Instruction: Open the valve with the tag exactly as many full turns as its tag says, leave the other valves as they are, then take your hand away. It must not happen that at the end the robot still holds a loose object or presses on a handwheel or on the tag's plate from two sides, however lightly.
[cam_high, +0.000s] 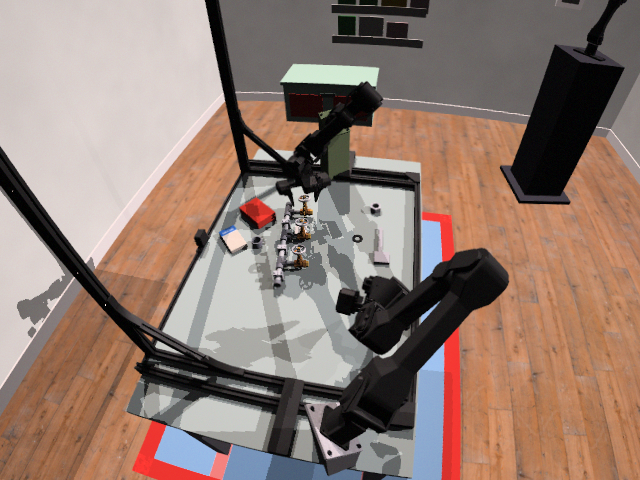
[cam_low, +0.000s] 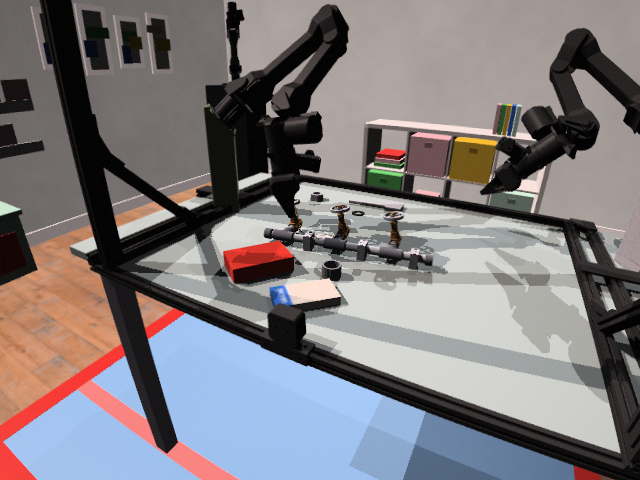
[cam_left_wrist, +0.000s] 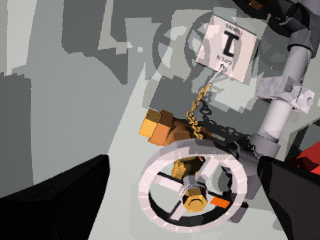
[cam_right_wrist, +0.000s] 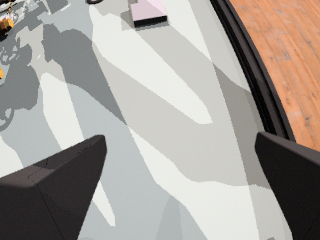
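The white tag is 10 mm behind my left hand, 80 mm to the right of it and 80 mm below it. Round my left hand: nut (260 mm ahead, 20 mm to the left, 80 mm below); then grey flat piece (260 mm ahead, 180 mm to the right, 80 mm below); then red box (180 mm behind, 10 mm to the right, 70 mm below).
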